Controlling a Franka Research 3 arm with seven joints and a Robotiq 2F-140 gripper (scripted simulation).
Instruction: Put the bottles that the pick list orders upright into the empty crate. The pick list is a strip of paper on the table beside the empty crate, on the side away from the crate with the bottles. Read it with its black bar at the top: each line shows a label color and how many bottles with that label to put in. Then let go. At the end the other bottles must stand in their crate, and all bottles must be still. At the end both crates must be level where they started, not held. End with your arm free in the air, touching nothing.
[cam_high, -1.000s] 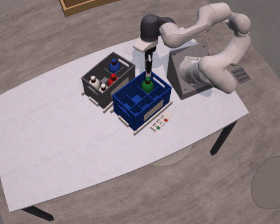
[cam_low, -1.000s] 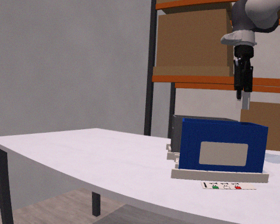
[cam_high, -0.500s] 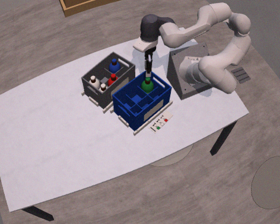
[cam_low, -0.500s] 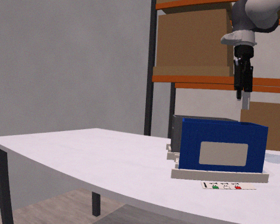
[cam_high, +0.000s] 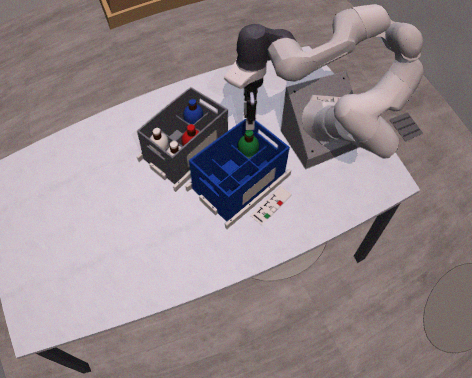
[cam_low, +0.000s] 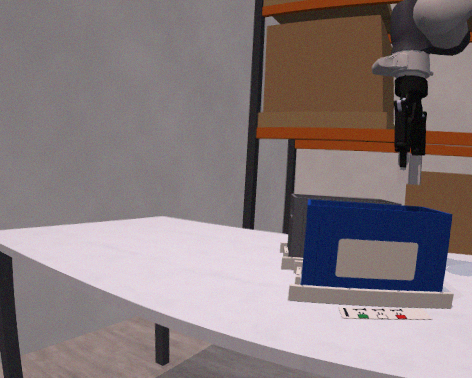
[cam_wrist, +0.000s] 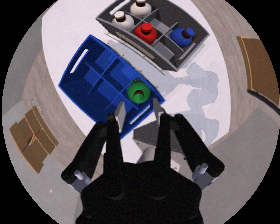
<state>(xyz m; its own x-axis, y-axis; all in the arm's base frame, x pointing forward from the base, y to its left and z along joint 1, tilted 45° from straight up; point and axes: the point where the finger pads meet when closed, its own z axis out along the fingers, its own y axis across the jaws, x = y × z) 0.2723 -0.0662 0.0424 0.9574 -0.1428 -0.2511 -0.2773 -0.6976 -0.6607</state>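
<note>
The grey crate lies 19 cm ahead of my hand, 17 cm below it and 13 cm to the right of it. Also, from my hand: green bottle 17 cm below; blue crate 17 cm below, 8 cm to the left, 6 cm ahead; red bottle 17 cm below, 17 cm ahead, 9 cm to the right.
</note>
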